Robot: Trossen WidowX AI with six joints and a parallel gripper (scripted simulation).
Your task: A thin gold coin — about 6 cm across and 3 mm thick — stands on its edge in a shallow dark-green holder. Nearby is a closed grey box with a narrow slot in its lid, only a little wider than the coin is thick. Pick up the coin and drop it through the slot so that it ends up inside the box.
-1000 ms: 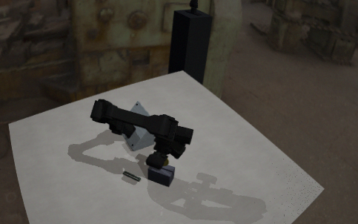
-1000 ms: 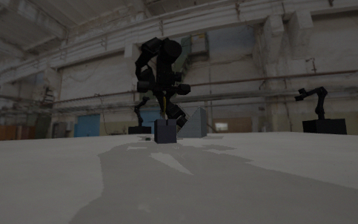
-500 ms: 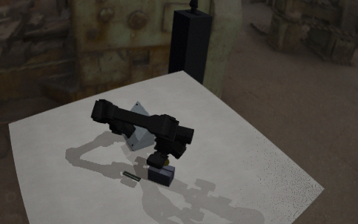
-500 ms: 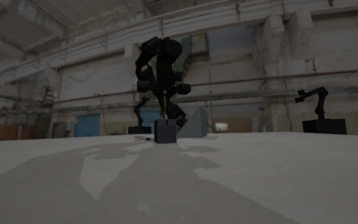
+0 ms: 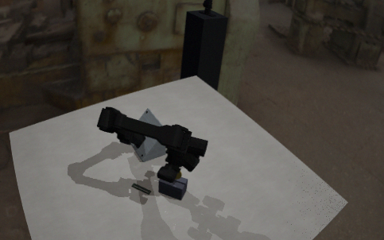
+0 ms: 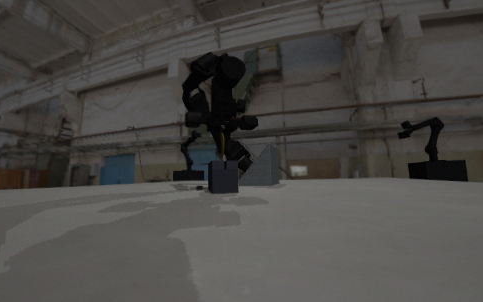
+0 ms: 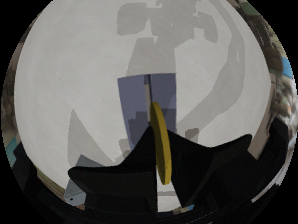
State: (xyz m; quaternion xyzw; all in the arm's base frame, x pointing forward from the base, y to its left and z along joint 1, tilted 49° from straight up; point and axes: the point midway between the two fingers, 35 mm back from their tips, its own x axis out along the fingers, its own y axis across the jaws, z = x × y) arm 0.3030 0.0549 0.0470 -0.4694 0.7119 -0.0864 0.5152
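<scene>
My gripper tip is 20 mm below the gold coin.
</scene>
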